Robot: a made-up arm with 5 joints.
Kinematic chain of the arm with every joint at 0, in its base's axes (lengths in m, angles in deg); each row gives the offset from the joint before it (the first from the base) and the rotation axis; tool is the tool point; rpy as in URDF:
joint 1: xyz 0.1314 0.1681 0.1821 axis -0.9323 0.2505 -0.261
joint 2: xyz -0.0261 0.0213 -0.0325 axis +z
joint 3: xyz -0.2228 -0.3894 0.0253 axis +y
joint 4: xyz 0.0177 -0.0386 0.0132 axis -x
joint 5: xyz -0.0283 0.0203 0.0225 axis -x
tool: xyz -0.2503 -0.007 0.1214 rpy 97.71 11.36 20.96
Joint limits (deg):
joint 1: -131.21..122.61
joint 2: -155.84..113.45
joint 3: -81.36..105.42
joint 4: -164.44..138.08
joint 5: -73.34..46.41
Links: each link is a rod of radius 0.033 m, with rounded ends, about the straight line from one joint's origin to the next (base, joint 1, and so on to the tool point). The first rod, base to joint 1, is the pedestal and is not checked.
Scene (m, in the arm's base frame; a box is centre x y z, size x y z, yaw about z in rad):
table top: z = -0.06
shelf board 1: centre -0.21 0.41 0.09 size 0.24 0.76 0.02 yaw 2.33
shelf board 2: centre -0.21 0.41 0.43 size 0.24 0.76 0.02 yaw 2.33
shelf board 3: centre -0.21 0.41 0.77 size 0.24 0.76 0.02 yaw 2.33
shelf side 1: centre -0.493 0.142 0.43 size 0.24 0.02 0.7 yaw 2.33
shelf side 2: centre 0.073 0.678 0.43 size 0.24 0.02 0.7 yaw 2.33
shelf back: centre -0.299 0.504 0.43 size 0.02 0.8 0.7 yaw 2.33
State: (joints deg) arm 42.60 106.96 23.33 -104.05 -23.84
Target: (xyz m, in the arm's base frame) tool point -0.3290 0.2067 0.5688
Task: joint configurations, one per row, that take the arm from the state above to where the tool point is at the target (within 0.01 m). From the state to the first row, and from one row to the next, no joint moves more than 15 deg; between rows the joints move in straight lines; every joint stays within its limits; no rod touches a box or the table.
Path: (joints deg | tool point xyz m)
1: 45.14 92.21 24.53 -112.68 -30.91 | 0.5820 -0.2702 0.4557
2: 47.68 77.46 25.73 -121.30 -37.98 | 0.4022 -0.3114 0.5662
3: 50.22 62.71 26.93 -129.93 -45.05 | 0.2075 -0.2878 0.6486
4: 52.77 47.96 28.13 -138.56 -52.13 | 0.0206 -0.2069 0.6912
5: 55.31 33.21 29.34 -147.19 -59.20 | -0.1386 -0.0844 0.6893
6: 57.85 18.46 30.54 -155.81 -66.27 | -0.2570 0.0598 0.6456
7: 60.39 3.71 31.74 -164.44 -73.34 | -0.3290 0.2067 0.5688

